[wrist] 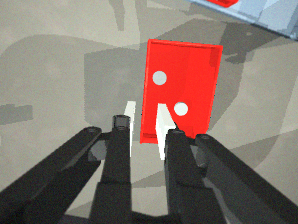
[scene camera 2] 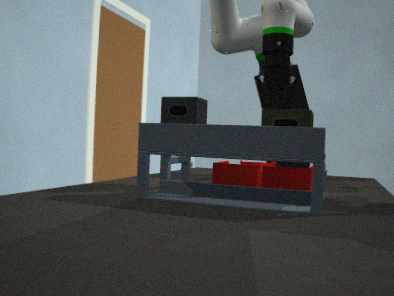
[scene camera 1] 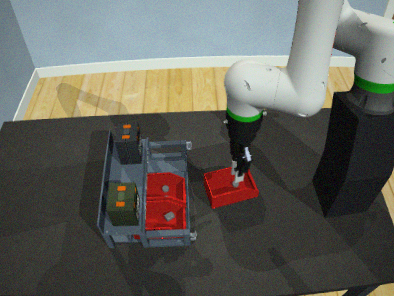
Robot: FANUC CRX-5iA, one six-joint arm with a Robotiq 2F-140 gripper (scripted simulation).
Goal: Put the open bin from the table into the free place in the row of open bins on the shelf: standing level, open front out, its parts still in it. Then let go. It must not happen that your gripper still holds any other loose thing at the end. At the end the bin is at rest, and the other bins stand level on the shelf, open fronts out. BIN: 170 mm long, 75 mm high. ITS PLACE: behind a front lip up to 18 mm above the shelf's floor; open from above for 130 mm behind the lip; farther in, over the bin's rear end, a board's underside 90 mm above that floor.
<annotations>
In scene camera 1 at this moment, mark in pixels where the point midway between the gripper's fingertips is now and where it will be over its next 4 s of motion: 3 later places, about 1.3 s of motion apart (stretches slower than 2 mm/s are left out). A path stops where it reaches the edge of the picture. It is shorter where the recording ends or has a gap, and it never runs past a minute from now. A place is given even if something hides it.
My gripper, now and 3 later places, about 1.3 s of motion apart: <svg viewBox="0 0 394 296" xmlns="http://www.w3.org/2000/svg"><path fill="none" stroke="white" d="M237 177L236 185L235 189L234 196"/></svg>
</annotations>
